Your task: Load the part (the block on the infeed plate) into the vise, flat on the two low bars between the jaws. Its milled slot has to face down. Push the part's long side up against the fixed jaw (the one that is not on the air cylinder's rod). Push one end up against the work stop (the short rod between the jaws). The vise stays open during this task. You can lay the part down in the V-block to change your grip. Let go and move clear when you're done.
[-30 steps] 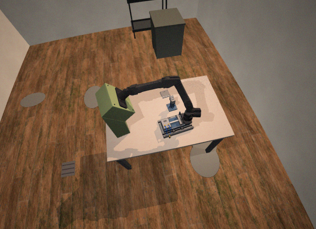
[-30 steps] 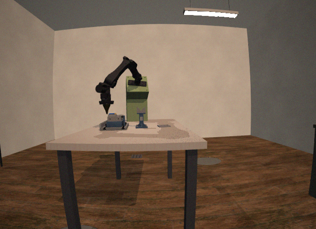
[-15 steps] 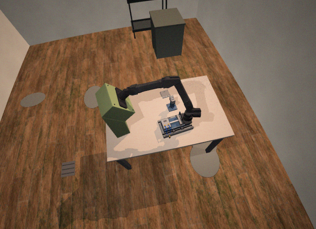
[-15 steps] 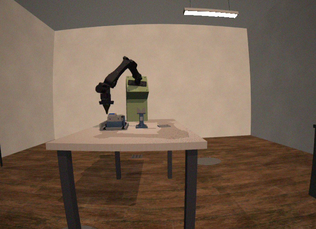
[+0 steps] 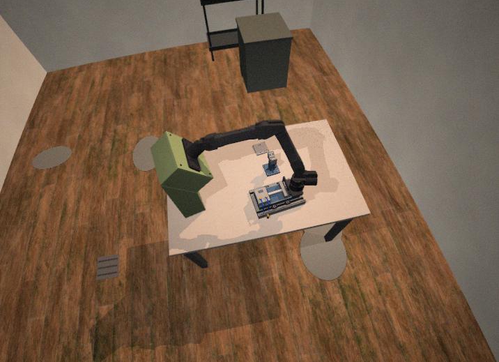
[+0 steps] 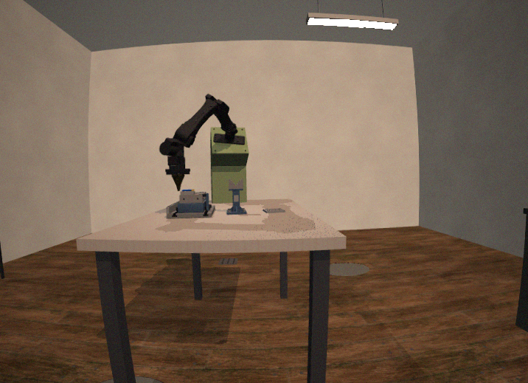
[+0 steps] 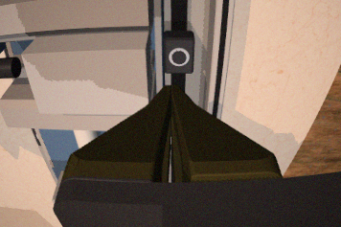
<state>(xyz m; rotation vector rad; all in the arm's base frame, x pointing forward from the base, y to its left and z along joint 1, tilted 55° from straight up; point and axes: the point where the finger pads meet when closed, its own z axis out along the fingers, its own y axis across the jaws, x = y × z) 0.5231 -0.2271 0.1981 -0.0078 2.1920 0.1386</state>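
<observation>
The part is 4 cm to the left of my hand and 3 cm below it. Round my hand: moving jaw (3 cm behind, 6 cm to the left, 4 cm below); then dark work stop rod (1 cm behind, 11 cm to the left, 3 cm below); then grey jaw (3 cm ahead, 6 cm to the left, 4 cm below).
</observation>
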